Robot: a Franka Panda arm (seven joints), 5 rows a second.
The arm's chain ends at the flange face. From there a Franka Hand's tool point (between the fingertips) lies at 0.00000 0.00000 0.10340 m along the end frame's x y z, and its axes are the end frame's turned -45 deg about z.
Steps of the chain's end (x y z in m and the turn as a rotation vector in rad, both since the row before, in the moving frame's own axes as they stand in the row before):
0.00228 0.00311 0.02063 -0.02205 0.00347 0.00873
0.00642 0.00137 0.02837 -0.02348 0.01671 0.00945
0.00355 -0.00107 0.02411 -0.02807 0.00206 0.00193
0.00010 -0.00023 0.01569 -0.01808 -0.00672 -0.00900
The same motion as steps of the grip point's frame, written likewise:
-0.00195 0.00567 0.02060 -0.01805 -0.01314 0.00873
0.00306 0.00844 0.02833 -0.02842 -0.00479 0.00945
0.00136 0.00395 0.02407 -0.02131 -0.01839 0.00193
-0.00158 0.00075 0.01567 -0.00803 -0.01754 -0.00900

